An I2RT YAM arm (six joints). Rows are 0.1 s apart.
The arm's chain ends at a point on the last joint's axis. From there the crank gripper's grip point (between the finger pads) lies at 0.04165 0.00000 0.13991 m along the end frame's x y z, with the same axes.
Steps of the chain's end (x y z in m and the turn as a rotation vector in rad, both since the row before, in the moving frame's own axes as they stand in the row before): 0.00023 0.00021 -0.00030 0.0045 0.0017 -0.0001; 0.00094 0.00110 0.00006 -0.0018 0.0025 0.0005; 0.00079 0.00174 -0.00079 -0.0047 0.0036 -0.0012; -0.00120 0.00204 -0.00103 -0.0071 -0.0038 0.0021; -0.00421 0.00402 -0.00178 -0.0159 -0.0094 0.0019; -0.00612 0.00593 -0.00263 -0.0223 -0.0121 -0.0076; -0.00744 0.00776 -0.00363 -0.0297 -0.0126 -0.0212; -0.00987 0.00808 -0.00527 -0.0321 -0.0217 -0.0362; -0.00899 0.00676 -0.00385 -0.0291 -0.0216 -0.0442; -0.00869 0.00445 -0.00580 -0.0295 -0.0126 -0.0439
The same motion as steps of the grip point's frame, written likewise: 0.00047 -0.00042 -0.00037 0.0045 0.0017 -0.0001; 0.00129 0.00137 -0.00004 -0.0018 0.0025 0.0005; 0.00129 0.00235 -0.00094 -0.0047 0.0036 -0.0012; -0.00173 0.00312 -0.00088 -0.0071 -0.0038 0.0021; -0.00553 0.00633 -0.00141 -0.0159 -0.0094 0.0019; -0.00781 0.00875 -0.00217 -0.0223 -0.0121 -0.0076; -0.00917 0.01106 -0.00317 -0.0297 -0.0126 -0.0212; -0.01286 0.01113 -0.00445 -0.0321 -0.0217 -0.0362; -0.01197 0.00907 -0.00302 -0.0291 -0.0216 -0.0442; -0.01040 0.00679 -0.00532 -0.0295 -0.0126 -0.0439
